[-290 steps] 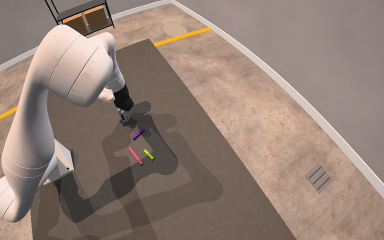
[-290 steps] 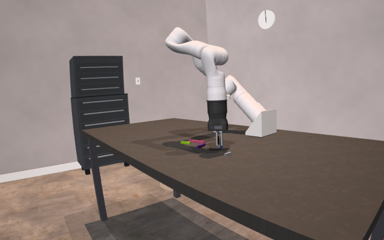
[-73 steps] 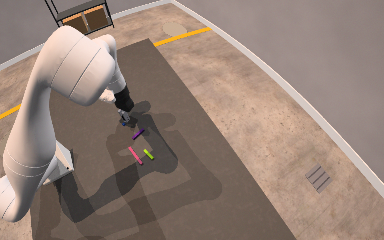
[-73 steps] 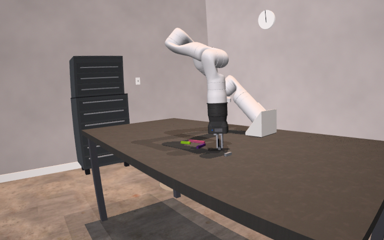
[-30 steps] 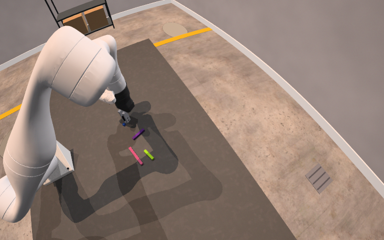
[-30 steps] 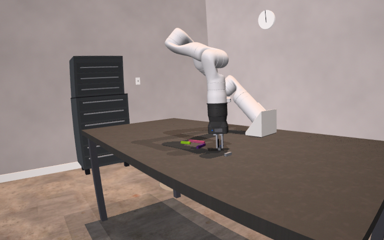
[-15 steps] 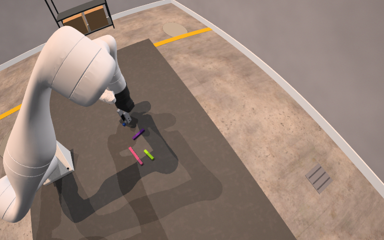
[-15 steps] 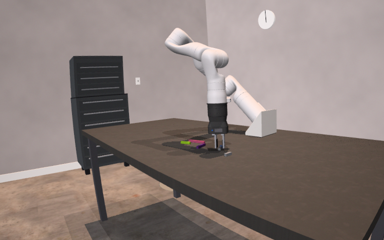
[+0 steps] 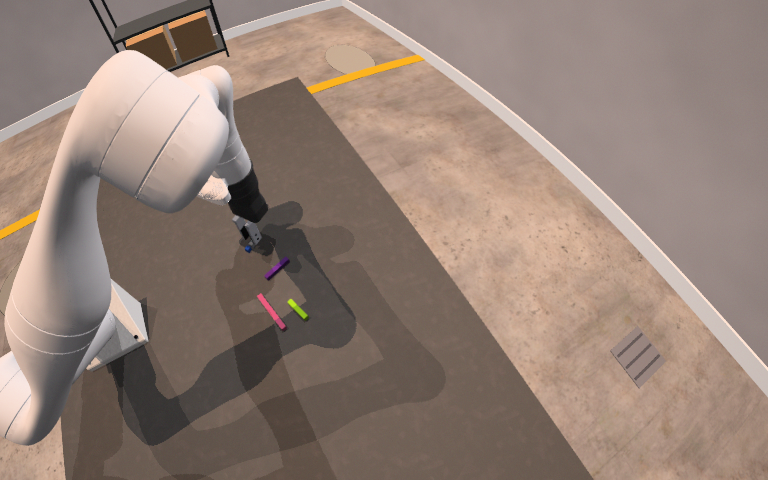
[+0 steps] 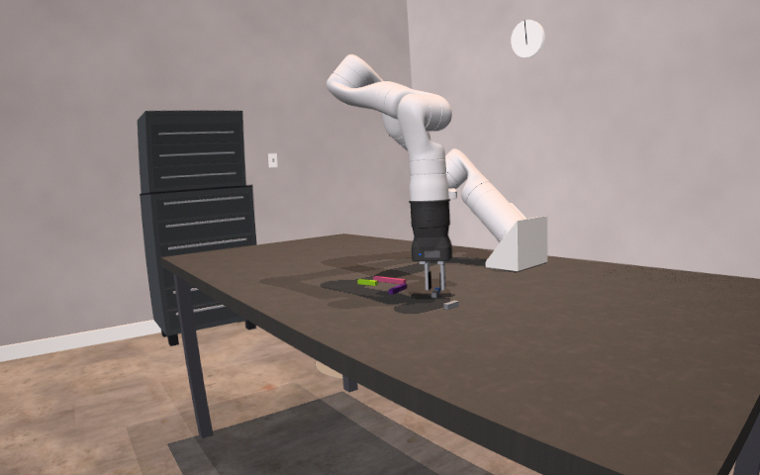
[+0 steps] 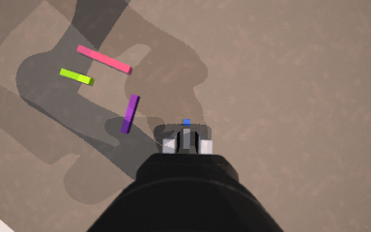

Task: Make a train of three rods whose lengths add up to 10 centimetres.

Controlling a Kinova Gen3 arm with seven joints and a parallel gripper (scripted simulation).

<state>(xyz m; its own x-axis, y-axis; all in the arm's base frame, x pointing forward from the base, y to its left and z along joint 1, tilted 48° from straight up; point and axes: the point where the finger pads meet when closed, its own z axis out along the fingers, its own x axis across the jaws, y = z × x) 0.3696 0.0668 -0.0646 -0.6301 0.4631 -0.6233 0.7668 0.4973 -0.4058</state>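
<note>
The blue rod lies 3 cm below my hand, 2 cm to the right of it and 2 cm behind it. Round my hand: lime rod: 19 cm to the right, 4 cm ahead, 3 cm below; then purple rod: 9 cm to the right, 3 cm below, 3 cm ahead; then pink rod: 18 cm to the right, 3 cm below, 1 cm behind.
</note>
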